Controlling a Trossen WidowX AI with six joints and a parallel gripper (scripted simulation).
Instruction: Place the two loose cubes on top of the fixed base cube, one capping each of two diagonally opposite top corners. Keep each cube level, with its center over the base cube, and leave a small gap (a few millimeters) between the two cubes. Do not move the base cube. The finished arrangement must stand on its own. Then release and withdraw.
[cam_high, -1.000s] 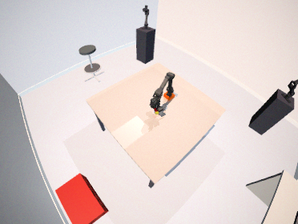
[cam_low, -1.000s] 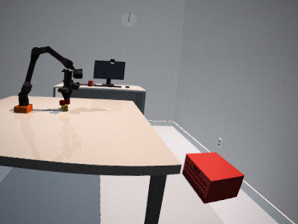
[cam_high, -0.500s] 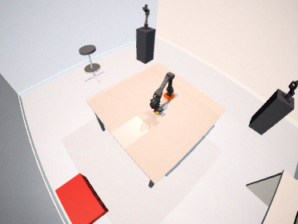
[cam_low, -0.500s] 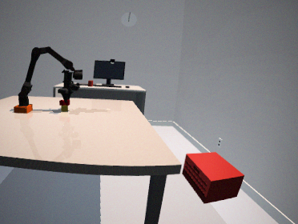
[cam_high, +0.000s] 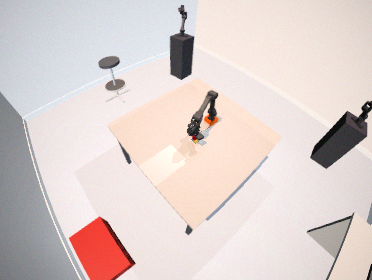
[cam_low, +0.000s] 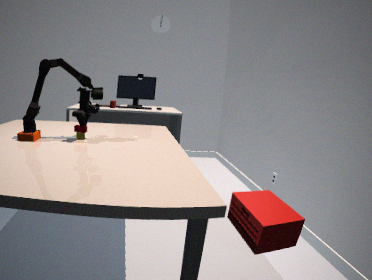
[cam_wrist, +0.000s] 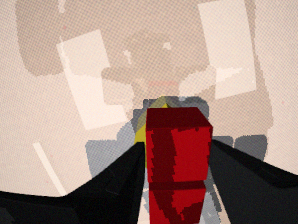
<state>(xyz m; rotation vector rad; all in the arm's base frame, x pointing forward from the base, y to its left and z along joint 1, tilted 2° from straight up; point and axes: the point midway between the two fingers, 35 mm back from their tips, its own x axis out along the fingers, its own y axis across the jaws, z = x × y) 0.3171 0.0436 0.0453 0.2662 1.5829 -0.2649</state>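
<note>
The yellow cube lies 2 cm behind my gripper tip, 1 cm to the left of it and 4 cm below it.
</note>
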